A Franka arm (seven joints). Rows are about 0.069 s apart.
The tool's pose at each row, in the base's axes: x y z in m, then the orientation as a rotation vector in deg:
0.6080 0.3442 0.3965 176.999 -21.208 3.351
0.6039 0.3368 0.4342 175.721 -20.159 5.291
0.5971 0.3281 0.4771 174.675 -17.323 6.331
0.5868 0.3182 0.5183 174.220 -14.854 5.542
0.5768 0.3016 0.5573 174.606 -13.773 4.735
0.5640 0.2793 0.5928 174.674 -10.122 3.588
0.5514 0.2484 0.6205 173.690 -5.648 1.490
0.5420 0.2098 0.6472 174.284 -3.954 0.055
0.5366 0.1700 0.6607 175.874 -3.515 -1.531
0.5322 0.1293 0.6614 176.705 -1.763 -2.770
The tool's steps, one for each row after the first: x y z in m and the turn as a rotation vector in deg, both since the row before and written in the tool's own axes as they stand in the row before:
-0.0007 0.0091 -0.0375 -1.171 1.431 -0.582
-0.0019 0.0120 -0.0426 -1.161 0.889 -1.778
-0.0049 0.0145 -0.0408 -0.689 -0.373 -1.621
-0.0043 0.0212 -0.0378 0.252 -0.524 -0.739
-0.0070 0.0268 -0.0340 -0.195 -0.633 -2.419
-0.0077 0.0344 -0.0253 -1.226 -1.168 -2.985
-0.0064 0.0418 -0.0225 0.521 -0.900 -1.169
-0.0036 0.0411 -0.0095 1.563 -1.052 -0.359
-0.0028 0.0408 0.0023 0.794 -0.773 -1.181

